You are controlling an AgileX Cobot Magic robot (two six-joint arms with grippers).
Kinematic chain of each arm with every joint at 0, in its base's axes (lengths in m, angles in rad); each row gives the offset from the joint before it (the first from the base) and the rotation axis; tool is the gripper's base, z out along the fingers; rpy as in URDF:
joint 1: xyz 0 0 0.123 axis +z
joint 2: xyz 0 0 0 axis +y
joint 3: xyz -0.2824 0 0.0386 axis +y
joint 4: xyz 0.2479 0 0.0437 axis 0.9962 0 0.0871
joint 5: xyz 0 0 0 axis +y
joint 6: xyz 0.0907 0 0.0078 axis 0.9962 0 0.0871
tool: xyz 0 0 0 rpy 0 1.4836 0
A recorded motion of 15 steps. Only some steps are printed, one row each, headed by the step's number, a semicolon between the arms.
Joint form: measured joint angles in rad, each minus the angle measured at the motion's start. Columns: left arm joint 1, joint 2, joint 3, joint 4, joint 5, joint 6; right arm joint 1, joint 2, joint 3, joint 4, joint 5, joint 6.
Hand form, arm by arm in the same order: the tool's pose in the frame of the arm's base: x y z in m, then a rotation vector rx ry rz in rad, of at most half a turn. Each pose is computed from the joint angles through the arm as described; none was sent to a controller.
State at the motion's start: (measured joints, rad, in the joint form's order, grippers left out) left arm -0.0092 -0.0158 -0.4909 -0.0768 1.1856 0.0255; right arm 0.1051 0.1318 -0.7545 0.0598 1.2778 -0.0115
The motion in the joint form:
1: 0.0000 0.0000 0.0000 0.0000 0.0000 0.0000; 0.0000 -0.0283 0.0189 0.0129 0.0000 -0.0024
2: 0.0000 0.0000 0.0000 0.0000 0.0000 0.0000; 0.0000 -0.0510 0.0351 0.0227 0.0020 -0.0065
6: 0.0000 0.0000 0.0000 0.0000 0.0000 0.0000; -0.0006 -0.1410 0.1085 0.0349 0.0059 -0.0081
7: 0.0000 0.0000 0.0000 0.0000 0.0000 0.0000; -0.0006 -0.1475 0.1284 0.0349 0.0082 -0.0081
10: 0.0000 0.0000 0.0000 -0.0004 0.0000 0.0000; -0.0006 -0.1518 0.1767 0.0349 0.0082 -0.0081
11: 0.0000 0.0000 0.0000 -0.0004 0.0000 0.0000; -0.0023 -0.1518 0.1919 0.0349 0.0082 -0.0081
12: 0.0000 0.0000 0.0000 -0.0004 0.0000 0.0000; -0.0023 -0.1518 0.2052 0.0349 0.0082 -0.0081
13: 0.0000 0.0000 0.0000 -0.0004 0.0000 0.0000; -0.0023 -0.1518 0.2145 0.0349 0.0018 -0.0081
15: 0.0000 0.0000 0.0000 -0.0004 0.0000 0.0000; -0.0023 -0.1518 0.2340 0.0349 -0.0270 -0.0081
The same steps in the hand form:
1: -0.0121 -0.0064 0.2650 0.0473 2.1605 -0.0842; -0.0263 0.0036 0.3241 -0.1454 2.1253 0.1403
2: -0.0121 -0.0064 0.2650 0.0473 2.1605 -0.0842; -0.0288 0.0042 0.3193 -0.1524 2.1201 0.1495
6: -0.0121 -0.0064 0.2650 0.0473 2.1605 -0.0842; -0.0358 0.0046 0.2980 -0.1569 2.1068 0.1626
7: -0.0121 -0.0064 0.2650 0.0473 2.1605 -0.0842; -0.0343 0.0047 0.2926 -0.1573 2.1225 0.1626
10: -0.0121 -0.0064 0.2650 0.0473 2.1604 -0.0847; -0.0287 0.0053 0.2803 -0.1578 2.1666 0.1625
11: -0.0121 -0.0064 0.2650 0.0473 2.1604 -0.0847; -0.0269 0.0055 0.2764 -0.1561 2.1819 0.1615
12: -0.0121 -0.0064 0.2650 0.0473 2.1604 -0.0847; -0.0253 0.0057 0.2730 -0.1562 2.1952 0.1614
13: -0.0121 -0.0064 0.2650 0.0473 2.1604 -0.0847; -0.0239 0.0058 0.2710 -0.1555 2.1981 0.1616
15: -0.0121 -0.0064 0.2650 0.0473 2.1604 -0.0847; -0.0202 0.0061 0.2681 -0.1521 2.1890 0.1622

